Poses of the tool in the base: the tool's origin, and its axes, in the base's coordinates. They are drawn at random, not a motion.
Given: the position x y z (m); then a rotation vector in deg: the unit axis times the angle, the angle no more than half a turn.
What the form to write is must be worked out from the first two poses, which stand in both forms.
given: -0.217 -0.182 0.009 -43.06 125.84 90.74
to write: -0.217 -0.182 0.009 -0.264 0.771 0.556 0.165
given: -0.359 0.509 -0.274 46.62 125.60 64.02
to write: -0.359 0.509 -0.274 0.302 0.814 0.415 0.272
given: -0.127 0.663 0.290 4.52 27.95 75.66
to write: -0.127 0.663 0.290 0.036 0.224 0.607 0.762
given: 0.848 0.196 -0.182 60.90 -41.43 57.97
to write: 0.848 0.196 -0.182 0.474 -0.323 0.451 0.684
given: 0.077 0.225 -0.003 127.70 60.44 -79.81
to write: 0.077 0.225 -0.003 0.778 0.368 -0.486 0.154
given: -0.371 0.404 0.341 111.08 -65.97 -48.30
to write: -0.371 0.404 0.341 0.752 -0.446 -0.327 0.359
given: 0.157 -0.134 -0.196 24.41 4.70 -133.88
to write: 0.157 -0.134 -0.196 0.166 0.032 -0.912 0.373
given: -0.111 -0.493 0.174 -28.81 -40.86 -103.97
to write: -0.111 -0.493 0.174 -0.211 -0.299 -0.762 0.535
